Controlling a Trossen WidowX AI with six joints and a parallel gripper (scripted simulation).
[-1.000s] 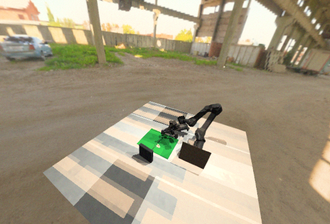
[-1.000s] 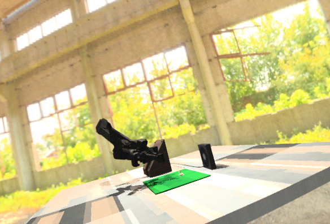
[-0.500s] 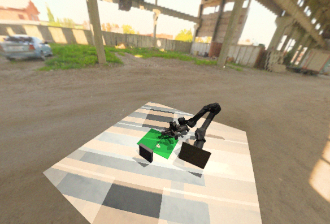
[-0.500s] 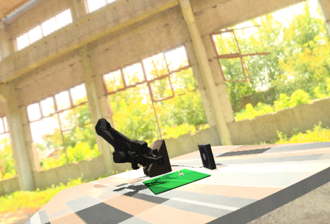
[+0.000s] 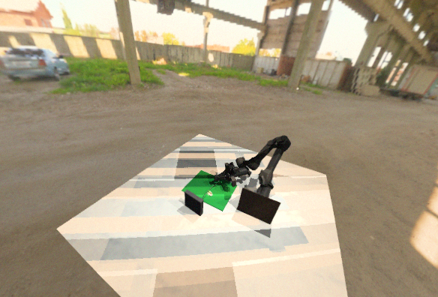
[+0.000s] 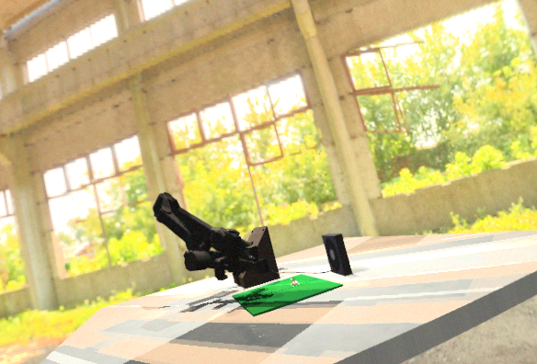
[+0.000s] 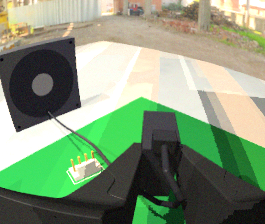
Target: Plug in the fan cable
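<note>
Right now the green board is 3 cm ahead of my gripper tip, 3 cm to the left of it and 10 cm below it. Round my gripper tip: black fan (5 cm ahead, 22 cm to the left, 3 cm below); dark plug (1 cm below).
</note>
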